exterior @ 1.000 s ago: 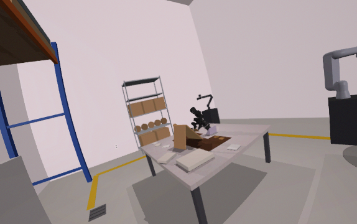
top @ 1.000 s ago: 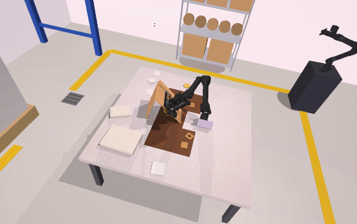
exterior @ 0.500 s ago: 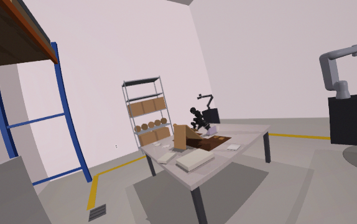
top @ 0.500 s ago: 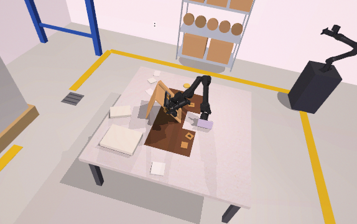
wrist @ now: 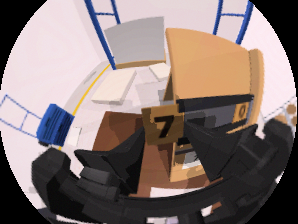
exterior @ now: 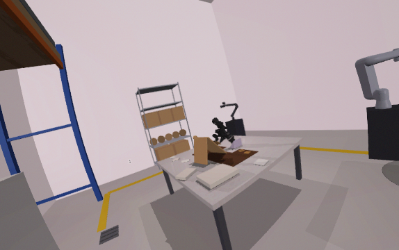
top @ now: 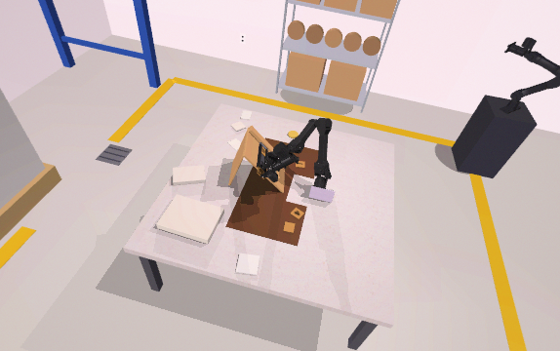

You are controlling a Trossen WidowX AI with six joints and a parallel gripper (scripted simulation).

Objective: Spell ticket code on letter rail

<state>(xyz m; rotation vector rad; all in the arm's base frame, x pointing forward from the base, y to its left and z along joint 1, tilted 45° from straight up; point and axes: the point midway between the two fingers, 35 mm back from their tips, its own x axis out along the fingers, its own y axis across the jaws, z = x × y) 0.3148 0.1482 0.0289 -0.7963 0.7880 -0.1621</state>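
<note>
Now: gripper tip 50 mm past the ticket, 90 mm to the left of it and 80 mm above it. Also, from my gripper tip: tan letter tile (right at my gripper tip); cream box (300 mm ahead, 280 mm to the left, 150 mm below); brown mat (130 mm behind, 100 mm to the right, 170 mm below).
</note>
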